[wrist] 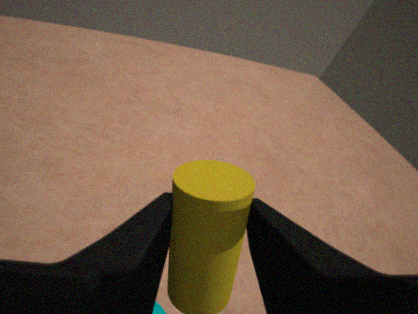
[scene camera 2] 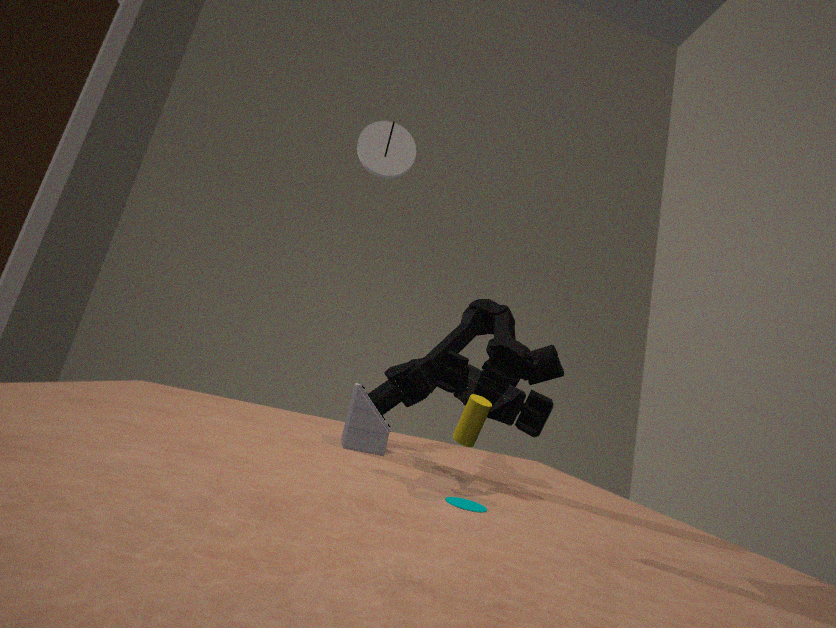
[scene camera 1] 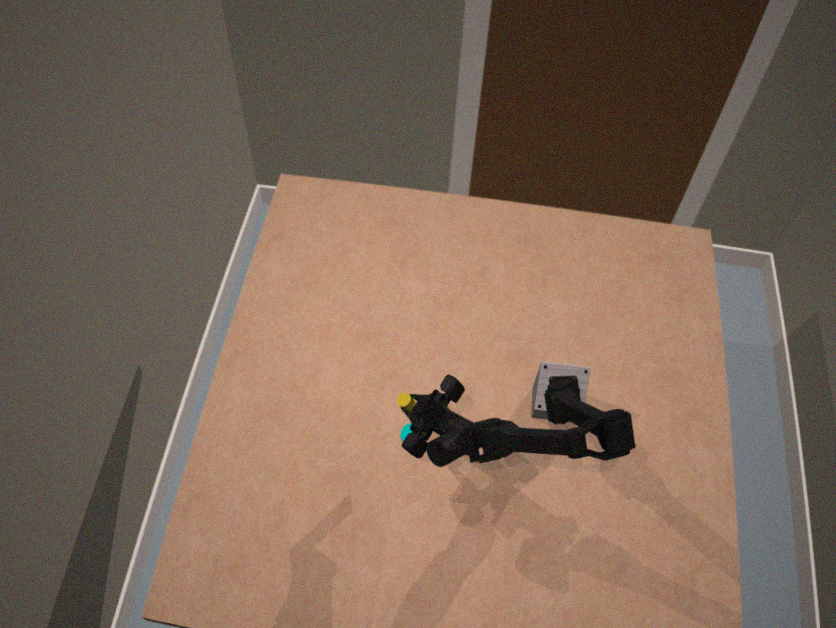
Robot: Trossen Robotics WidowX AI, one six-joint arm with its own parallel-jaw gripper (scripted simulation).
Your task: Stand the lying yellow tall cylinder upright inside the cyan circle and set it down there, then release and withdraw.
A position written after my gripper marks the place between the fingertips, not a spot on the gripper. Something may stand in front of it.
My gripper point(scene camera 2: 477, 408) carries a yellow tall cylinder point(scene camera 2: 477, 408).
The yellow tall cylinder is seen too in the wrist view point(wrist: 212, 199). My gripper also shows in the wrist view point(wrist: 210, 205) and in scene camera 1 point(scene camera 1: 405, 401).
